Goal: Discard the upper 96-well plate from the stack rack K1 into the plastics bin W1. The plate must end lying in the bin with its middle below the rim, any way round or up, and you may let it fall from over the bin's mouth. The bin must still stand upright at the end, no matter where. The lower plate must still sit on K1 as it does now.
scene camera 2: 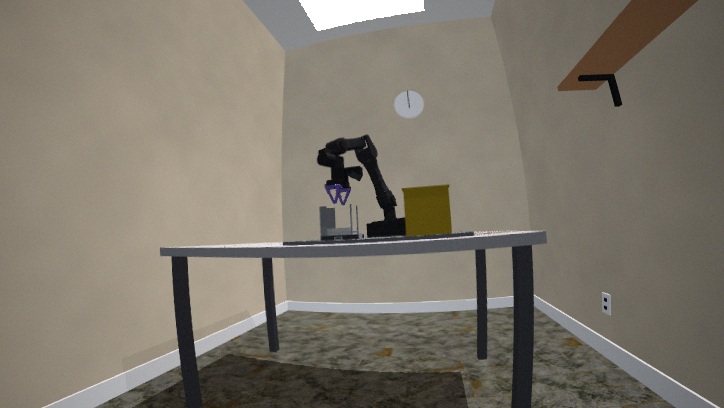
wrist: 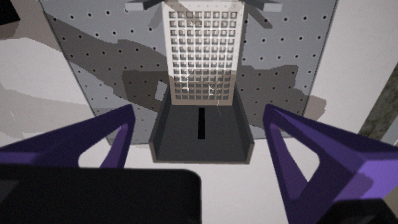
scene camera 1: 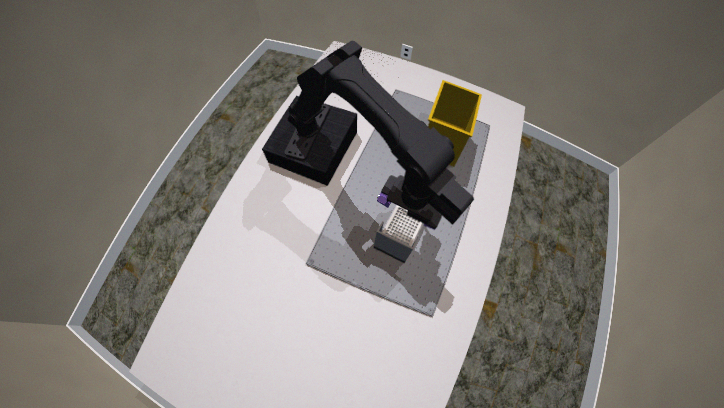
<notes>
In view: my gripper [scene camera 1: 407, 214], a white 96-well plate [scene camera 1: 407, 232] and a yellow plastics bin W1 [scene camera 1: 456, 104].
The yellow plastics bin W1 also shows in scene camera 2 [scene camera 2: 427, 209]. My gripper shows as well in the wrist view [wrist: 198, 111]. The wrist view does not show the yellow plastics bin W1: it is out of frame.
</notes>
